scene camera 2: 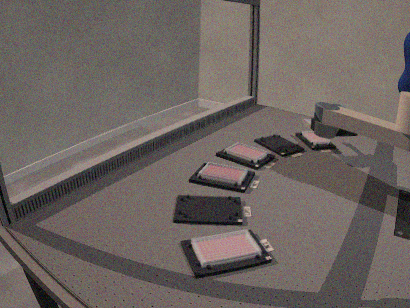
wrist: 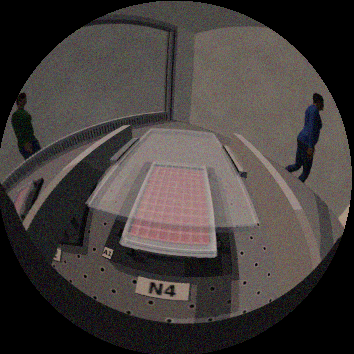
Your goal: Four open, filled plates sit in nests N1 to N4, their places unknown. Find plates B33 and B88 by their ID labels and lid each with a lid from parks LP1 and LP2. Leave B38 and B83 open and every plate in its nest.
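Frame: origin at the arm's base, x down, y left, z ahead, level; centimetres.
Seen in the pictures: gripper, between the fingertips: (wrist: 180,134).
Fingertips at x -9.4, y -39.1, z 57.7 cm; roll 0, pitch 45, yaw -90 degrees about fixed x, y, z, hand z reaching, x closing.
Offsets run from my fingertips to a thing's top centre. "*": to the spot under its first point.
My gripper (scene camera 2: 327,135) (wrist: 180,134) is shut on a clear lid @[dx +0.5, dy +1.7, dz -1.7 cm] (wrist: 182,142), held level above the pink-filled plate @[dx +5.5, dy +1.8, dz -1.6 cm] (scene camera 2: 314,137) (wrist: 170,237) in nest N4 @[dx +6.0, dy +1.8, dz -1.6 cm] (wrist: 175,266). The lid sits apart from the plate, which shows through it. Further pink-filled plates stand in the nearest nest @[* dx +5.3, dy +82.1, dz -6.4 cm] (scene camera 2: 225,247), in a middle nest @[* dx +5.7, dy +52.5, dz +12.5 cm] (scene camera 2: 222,173) and in the one behind it @[dx +5.5, dy +33.3, dz +14.9 cm] (scene camera 2: 245,152). Whether these carry clear lids is hard to tell. The two lid parks @[* dx +7.2, dy +69.0, dz +6.3 cm] (scene camera 2: 208,209) @[* dx +7.2, dy +16.8, dz +8.8 cm] (scene camera 2: 280,144) hold no lid. The plates' ID labels cannot be read here.
The N4 tag @[* dx +8.0, dy +8.6, dz -8.5 cm] (wrist: 162,289) lies in front of the nest. The dark empty park's edge @[* dx +7.2, dy +14.4, dz +0.4 cm] (wrist: 75,236) shows left of N4 in the wrist view. A slotted rail @[* dx +6.2, dy +57.0, dz +42.6 cm] (scene camera 2: 135,154) runs along the table's far left side. One person (wrist: 310,127) stands beyond the table at the right, another (wrist: 23,127) at the left.
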